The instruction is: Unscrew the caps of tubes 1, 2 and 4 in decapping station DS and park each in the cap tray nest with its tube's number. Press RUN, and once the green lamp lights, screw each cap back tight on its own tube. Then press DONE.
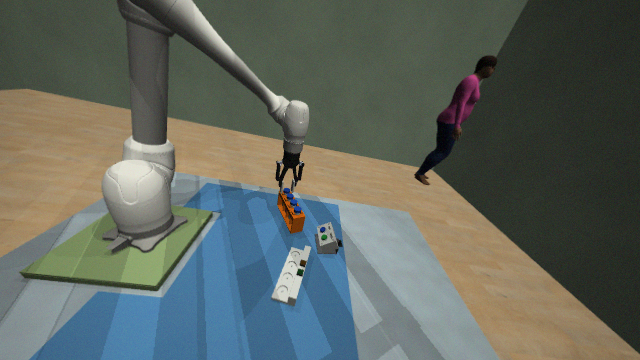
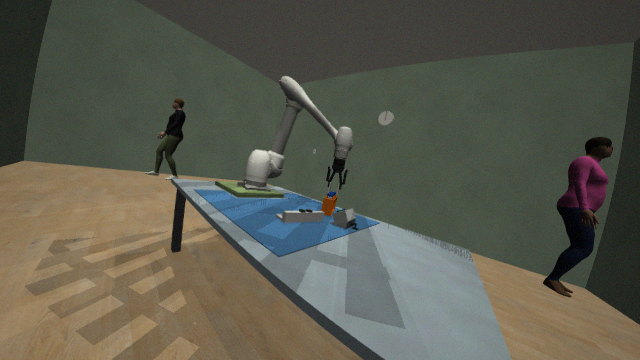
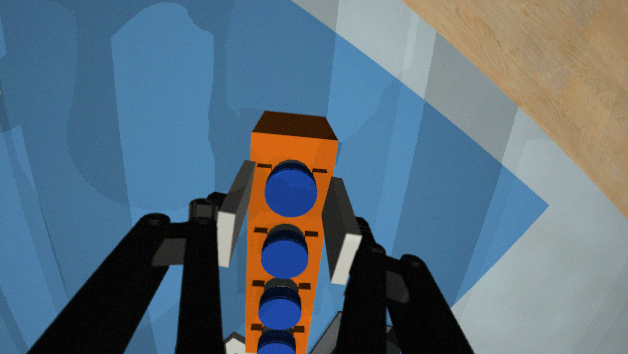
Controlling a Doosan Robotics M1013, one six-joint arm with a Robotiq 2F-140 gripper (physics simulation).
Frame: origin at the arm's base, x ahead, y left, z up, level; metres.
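Seen in the pictures: gripper, fingertip midpoint: [image 1: 286, 191] [image 3: 289, 189]; arm's base, origin of the base link: [image 1: 149, 228] [image 2: 254, 187].
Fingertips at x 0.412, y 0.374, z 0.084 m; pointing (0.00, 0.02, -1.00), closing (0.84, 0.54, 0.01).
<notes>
Offsets run from my fingertips to a thing's top centre. Level surfaces: height alone.
The orange station {dx +0.048, dy -0.059, dz -0.007 m} [image 1: 297, 223] [image 2: 329, 206] [image 3: 295, 147] stands upright on the blue mat with several blue caps in a row along its top. The end cap {dx -0.001, dy +0.002, dz +0.011 m} [image 1: 286, 190] [image 3: 291, 190] is the one farthest from the control box. My gripper [image 1: 287, 186] [image 2: 333, 190] [image 3: 289, 189] is partly open and empty, pointing down over that end of the station, its fingers on either side of the row. The white cap tray {dx +0.167, dy -0.354, dz -0.056 m} [image 1: 296, 287] [image 2: 300, 216] has round nests, and no cap shows in them. The grey control box {dx +0.263, dy -0.159, dz -0.026 m} [image 1: 327, 245] [image 2: 344, 218] has a blue button {dx +0.234, dy -0.145, dz -0.035 m} [image 1: 322, 230] and a green button {dx +0.249, dy -0.188, dz -0.035 m} [image 1: 324, 237]. Tube numbers are unreadable.
The blue mat {dz -0.110 m} [image 1: 225, 320] [image 2: 280, 245] [image 3: 165, 100] lies on the pale table {dz -0.113 m} [image 1: 395, 240] [image 2: 425, 280]. The arm's base stands on a green plate [image 1: 60, 265] [image 2: 225, 188]. A person in pink [image 1: 462, 102] [image 2: 582, 185] is beyond the table.
</notes>
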